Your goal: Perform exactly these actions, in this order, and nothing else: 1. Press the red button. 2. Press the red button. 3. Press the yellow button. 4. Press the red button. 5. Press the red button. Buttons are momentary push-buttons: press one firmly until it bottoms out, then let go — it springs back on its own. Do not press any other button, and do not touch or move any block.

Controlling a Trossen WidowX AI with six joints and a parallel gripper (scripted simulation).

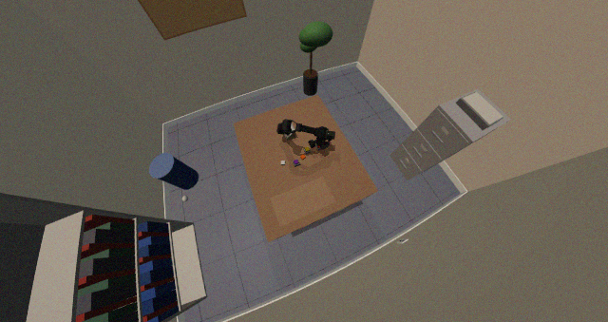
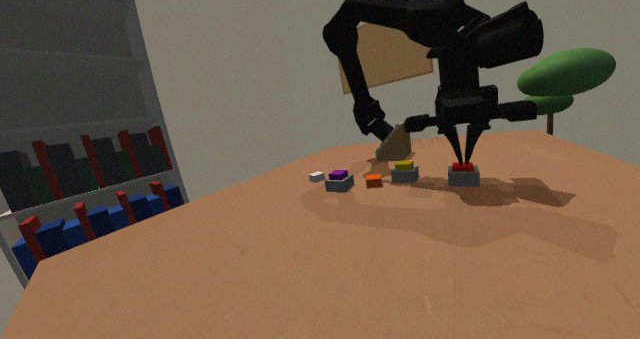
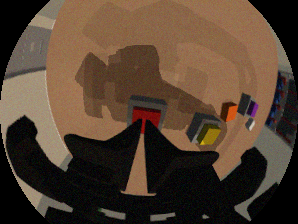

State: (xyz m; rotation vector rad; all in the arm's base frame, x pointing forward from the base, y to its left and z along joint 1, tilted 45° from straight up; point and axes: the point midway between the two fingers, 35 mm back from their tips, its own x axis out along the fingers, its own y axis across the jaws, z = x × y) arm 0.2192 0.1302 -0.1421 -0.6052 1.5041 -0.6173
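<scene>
Right now my gripper tip is 10 mm above the red button. From my gripper tip the other things lie so: yellow button: 10 mm behind, 110 mm to the right; then orange block: 30 mm ahead, 170 mm to the right, 20 mm below; then purple button: 60 mm ahead, 240 mm to the right.
</scene>
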